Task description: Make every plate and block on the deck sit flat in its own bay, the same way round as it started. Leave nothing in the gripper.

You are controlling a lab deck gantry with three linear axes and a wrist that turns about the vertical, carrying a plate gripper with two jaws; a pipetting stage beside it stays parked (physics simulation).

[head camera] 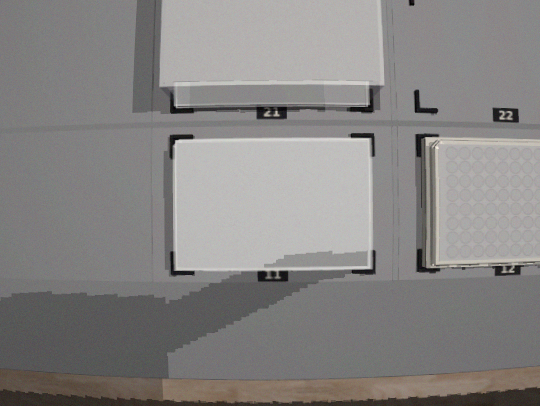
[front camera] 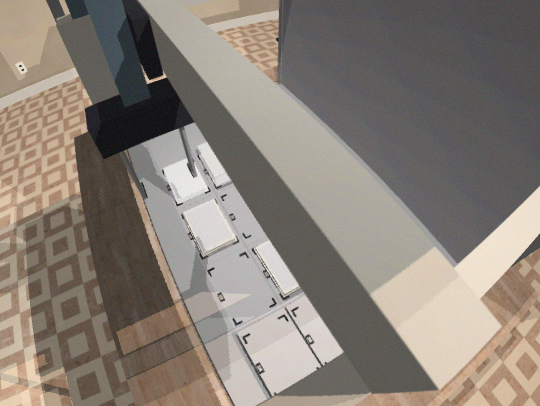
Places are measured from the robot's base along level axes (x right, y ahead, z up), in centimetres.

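Where they show: gripper, fingertip midpoint: (front camera: 168, 181); robot's base at its link origin: (head camera: 176, 269) (front camera: 163, 171).
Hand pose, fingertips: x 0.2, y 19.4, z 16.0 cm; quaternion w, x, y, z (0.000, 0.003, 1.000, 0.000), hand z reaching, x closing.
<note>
Things, the pixels of their top centre, and the offset from my fingertips. Level surfaces: height alone.
- smooth white block at its top centre: (head camera: 272, 204) (front camera: 184, 177) dx -4.5, dy -12.9, dz -14.5 cm
- tall white piece at its top centre: (head camera: 271, 13) (front camera: 219, 154) dx -15.2, dy -13.0, dz -11.8 cm
- well plate at its top centre: (head camera: 521, 201) (front camera: 208, 224) dx -4.5, dy +3.5, dz -14.5 cm
- deck at its surface level: dz -16.0 cm
My gripper (front camera: 169, 183) hangs over the bay 11 area in the front view. Its two thin jaws stand wide apart, with no plate seen between them; the upper parts are hidden by the black carriage. A smooth white block (front camera: 182, 182) (head camera: 272, 200) lies within the corner marks of bay 11. A tall white piece (front camera: 214, 165) (head camera: 272, 42) stands at bay 21; a paler lower part shows under its near edge, and its far end is cut off in the head view. A well plate (front camera: 209, 225) (head camera: 490, 200) sits in bay 12. Another plate (front camera: 277, 270) in bay 23 is partly hidden.
The pale gantry beam (front camera: 300, 175) crosses the front view and hides much of the deck (head camera: 75, 200). The black carriage (front camera: 140, 117) covers the deck's far left part. Bay 22 shows its number label (head camera: 505, 115) and bare corner marks. A wooden ledge (head camera: 300, 389) runs along the near edge.
</note>
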